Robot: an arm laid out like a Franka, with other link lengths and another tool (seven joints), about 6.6 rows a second.
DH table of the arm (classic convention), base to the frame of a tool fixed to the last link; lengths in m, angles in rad. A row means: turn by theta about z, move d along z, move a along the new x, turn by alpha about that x. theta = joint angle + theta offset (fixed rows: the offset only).
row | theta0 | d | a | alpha
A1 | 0 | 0.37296 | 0 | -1.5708
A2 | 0 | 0 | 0 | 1.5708
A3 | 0 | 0.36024 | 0.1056 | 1.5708
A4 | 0 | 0 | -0.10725 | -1.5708
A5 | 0 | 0.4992 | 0 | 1.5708
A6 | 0 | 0 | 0.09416 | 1.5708
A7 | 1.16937 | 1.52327 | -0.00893 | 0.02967
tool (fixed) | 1.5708 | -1.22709 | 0 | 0
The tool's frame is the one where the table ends.
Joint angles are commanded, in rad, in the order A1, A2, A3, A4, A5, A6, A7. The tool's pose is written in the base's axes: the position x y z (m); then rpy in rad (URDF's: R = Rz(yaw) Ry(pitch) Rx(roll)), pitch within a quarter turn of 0, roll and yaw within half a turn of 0. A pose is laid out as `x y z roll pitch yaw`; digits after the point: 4 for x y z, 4 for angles.
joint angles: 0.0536 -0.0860 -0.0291 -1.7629 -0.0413 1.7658 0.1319
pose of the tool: 0.6650 0.0034 0.5044 -3.0805 0.1048 -2.8373
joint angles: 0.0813 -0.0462 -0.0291 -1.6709 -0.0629 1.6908 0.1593
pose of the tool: 0.6693 0.0166 0.5261 -3.0659 0.0788 -2.8377
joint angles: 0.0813 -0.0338 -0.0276 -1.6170 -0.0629 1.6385 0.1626
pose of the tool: 0.6669 0.0174 0.5450 -3.0682 0.0685 -2.8430
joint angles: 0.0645 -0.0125 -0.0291 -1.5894 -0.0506 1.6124 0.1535
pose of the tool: 0.6682 0.0084 0.5446 -3.0841 0.0517 -2.8547
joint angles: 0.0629 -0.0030 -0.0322 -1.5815 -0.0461 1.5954 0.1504
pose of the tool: 0.6663 0.0064 0.5415 -3.0928 0.0346 -2.8576
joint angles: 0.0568 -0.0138 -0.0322 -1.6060 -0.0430 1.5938 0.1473
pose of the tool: 0.6593 0.0029 0.5348 -3.1000 0.0205 -2.8609
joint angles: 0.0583 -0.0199 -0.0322 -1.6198 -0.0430 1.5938 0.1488
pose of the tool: 0.6555 0.0039 0.5311 -3.1021 0.0131 -2.8609
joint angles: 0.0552 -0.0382 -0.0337 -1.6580 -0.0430 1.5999 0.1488
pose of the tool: 0.6465 0.0006 0.5221 -3.1063 -0.0001 -2.8652
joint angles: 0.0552 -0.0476 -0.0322 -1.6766 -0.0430 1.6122 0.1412
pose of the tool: 0.6448 0.0013 0.5185 -3.1059 0.0027 -2.8556
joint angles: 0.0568 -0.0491 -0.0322 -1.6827 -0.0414 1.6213 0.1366
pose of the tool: 0.6459 0.0026 0.5165 -3.1065 0.0073 -2.8491
